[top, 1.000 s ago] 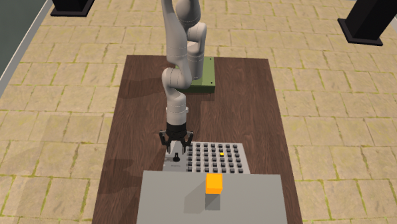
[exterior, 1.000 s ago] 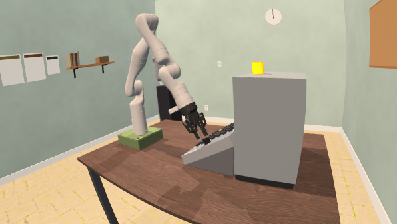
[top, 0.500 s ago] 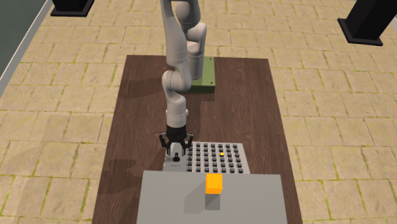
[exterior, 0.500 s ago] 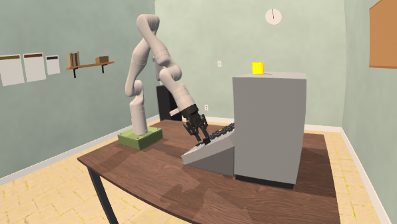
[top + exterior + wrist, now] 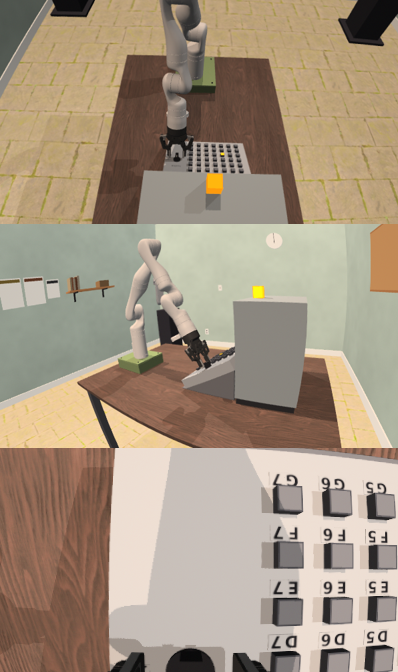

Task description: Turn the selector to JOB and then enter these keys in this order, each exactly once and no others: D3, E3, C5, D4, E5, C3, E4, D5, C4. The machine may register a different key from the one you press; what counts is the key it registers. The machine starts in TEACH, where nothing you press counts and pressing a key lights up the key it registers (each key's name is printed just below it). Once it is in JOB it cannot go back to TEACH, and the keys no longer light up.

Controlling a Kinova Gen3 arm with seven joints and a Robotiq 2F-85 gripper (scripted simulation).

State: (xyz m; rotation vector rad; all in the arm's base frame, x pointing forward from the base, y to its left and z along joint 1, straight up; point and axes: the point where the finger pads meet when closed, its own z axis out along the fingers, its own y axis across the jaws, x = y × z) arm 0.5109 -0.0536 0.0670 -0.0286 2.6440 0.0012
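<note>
Right now my hand is 1 cm short of the black selector knob and 1 cm above it. Round my hand: key G7: 8 cm behind, 7 cm below, 6 cm to the left; key D7: 6 cm to the left, 2 cm below, 1 cm ahead; D5 key: 13 cm to the left, 2 cm below, 1 cm ahead.
</note>
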